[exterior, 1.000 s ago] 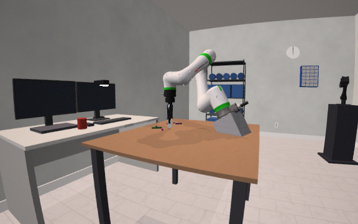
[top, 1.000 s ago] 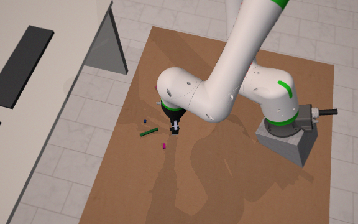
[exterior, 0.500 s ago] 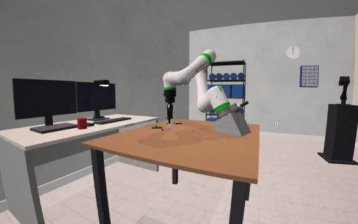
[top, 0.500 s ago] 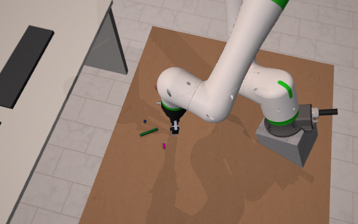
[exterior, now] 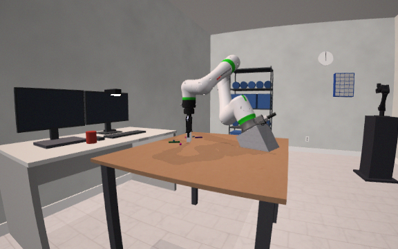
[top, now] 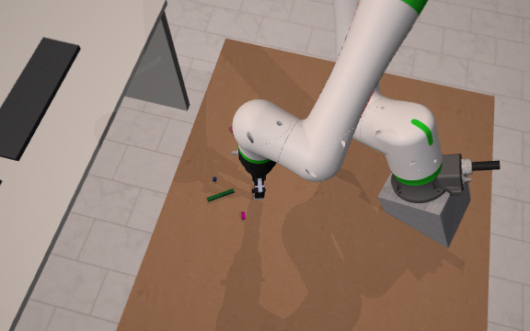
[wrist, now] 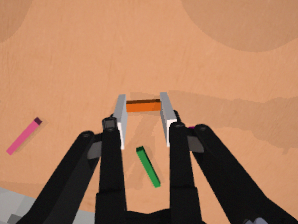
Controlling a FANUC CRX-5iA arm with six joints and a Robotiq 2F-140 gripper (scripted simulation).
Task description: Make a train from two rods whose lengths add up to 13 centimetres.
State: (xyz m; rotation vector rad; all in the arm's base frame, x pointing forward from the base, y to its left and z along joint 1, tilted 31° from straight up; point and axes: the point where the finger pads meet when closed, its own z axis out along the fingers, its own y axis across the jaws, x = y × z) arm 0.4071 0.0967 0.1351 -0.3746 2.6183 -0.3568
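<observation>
Right now my hand is 17 cm to the left of the pink rod, 8 cm short of it and 4 cm above it. Also, from my hand: green rod 10 cm ahead, 4 cm below, 3 cm to the left; orange rod 3 cm below; magenta rod 8 cm to the left, 4 cm below, 3 cm ahead.
</observation>
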